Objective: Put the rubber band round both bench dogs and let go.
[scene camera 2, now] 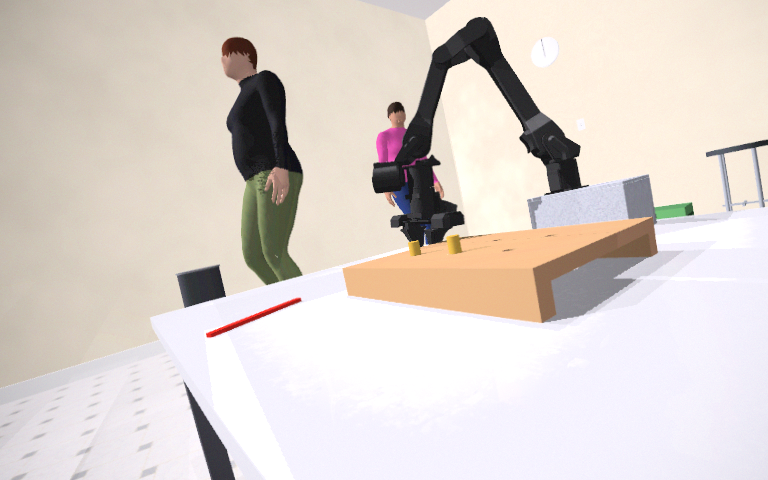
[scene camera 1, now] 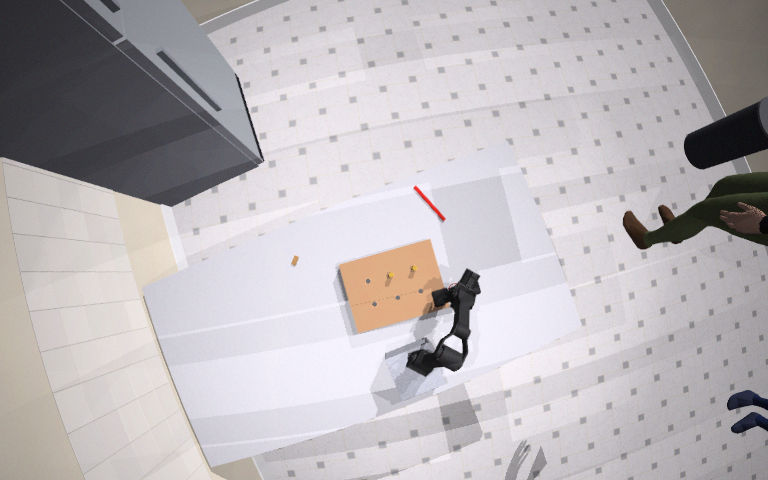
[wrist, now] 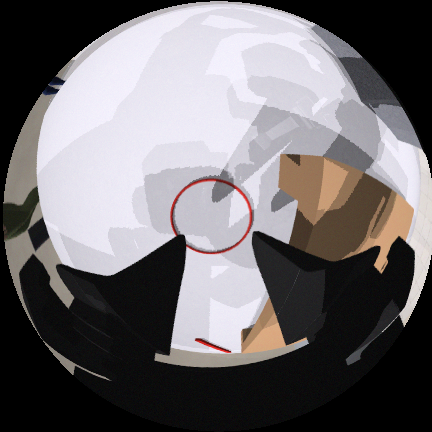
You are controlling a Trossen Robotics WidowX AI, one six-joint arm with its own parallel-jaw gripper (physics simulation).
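Places are measured from the arm's base along level axes (x back, y right, z up), in centimetres.
Pixels of known places: gripper, fingertip midpoint: (wrist: 218, 239); arm's base, origin of the base link: (scene camera 2: 566, 190) (scene camera 1: 417, 359).
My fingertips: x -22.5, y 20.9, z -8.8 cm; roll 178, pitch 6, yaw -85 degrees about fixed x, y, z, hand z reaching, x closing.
Ahead of a thing's pixels: the offset from my fingertips to its middle. "spot": to the spot under its first point.
The rubber band @(spot: dx +1.2, dy -2.2, dz -1.4 cm) (wrist: 251, 216) is a thin red ring lying on the white table beside the orange-brown bench board @(dx -7.1, dy -23.7, dz +0.9 cm) (scene camera 1: 385, 318) (scene camera 2: 441, 285); a small part of it shows beside the arm in scene camera 1. The two bench dogs are short yellow pegs standing upright in the board: one dog @(dx -11.9, dy -24.0, dz +3.0 cm) (scene camera 1: 390, 275) (scene camera 2: 454, 244) and the other @(dx -12.5, dy -14.4, dz +2.7 cm) (scene camera 1: 414, 268) (scene camera 2: 414, 247). No band is around them. My gripper (scene camera 2: 424, 242) (wrist: 218, 239) points down, low over the table by the board's edge, partly open, with nothing between its fingers. In the wrist view the ring lies just past the fingertips. The board hides the band in scene camera 2.
A red rod @(dx -37.6, dy -1.7, dz -1.3 cm) (scene camera 1: 429, 203) (scene camera 2: 253, 318) (wrist: 213, 345) lies on the table past the board's dog side. A small orange block @(dx -25.9, dy -62.2, dz -1.3 cm) (scene camera 1: 295, 260) lies to the left in scene camera 1. The arm stands on a grey speckled block (scene camera 2: 577, 206). The board has several open holes.
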